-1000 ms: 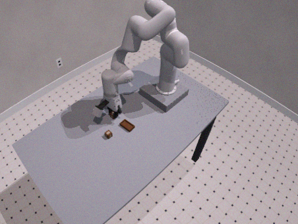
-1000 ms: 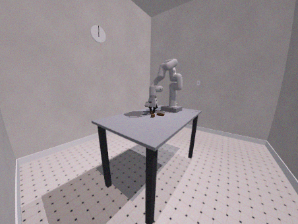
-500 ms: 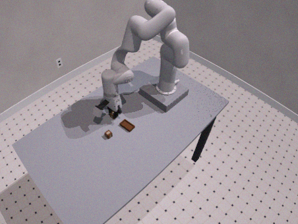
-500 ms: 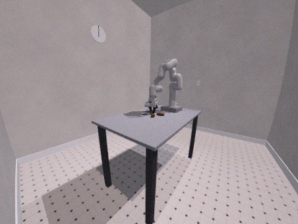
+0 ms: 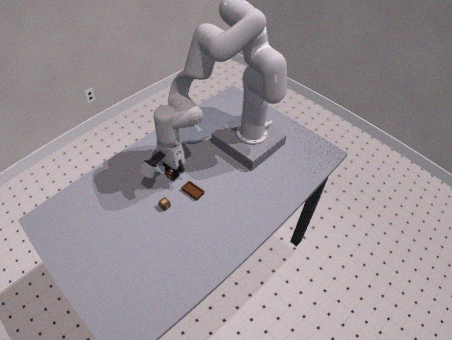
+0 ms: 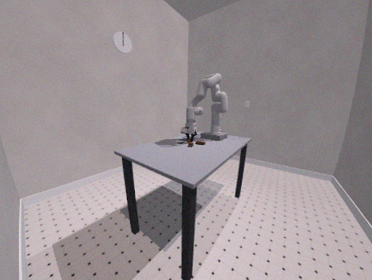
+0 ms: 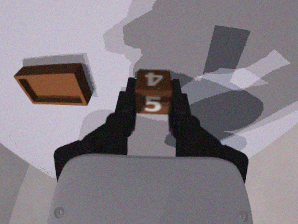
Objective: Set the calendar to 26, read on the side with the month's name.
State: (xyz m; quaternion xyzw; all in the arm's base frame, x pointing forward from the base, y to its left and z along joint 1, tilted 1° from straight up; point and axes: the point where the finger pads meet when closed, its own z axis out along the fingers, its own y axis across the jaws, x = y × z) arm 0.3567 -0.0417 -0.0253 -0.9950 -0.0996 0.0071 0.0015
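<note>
Right now my hand is 100 mm to the right of the brown cube, 100 mm short of it and 20 mm above it. Also, from my hand: brown wooden tray: 100 mm to the left, 20 mm below, 20 mm behind.
</note>
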